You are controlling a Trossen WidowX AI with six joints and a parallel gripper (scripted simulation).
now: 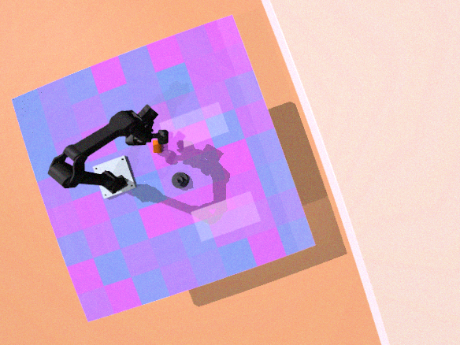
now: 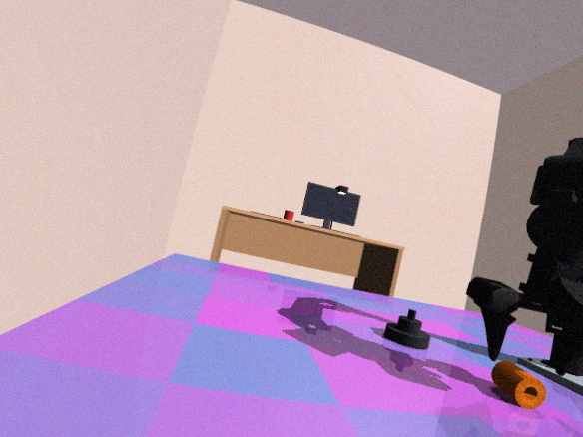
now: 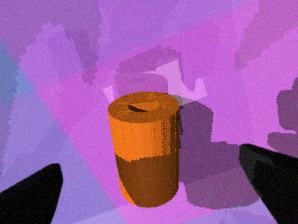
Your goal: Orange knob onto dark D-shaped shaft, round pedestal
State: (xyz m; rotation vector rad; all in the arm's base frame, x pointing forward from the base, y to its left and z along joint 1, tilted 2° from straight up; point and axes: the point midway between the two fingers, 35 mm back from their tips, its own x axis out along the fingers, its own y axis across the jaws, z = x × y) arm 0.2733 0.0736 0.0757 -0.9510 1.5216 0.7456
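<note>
My gripper tip is 10 mm past the orange knob, 10 mm to the left of it and 30 mm above it. From my gripper tip the other things lie so: round pedestal 220 mm to the right, 20 mm below.
</note>
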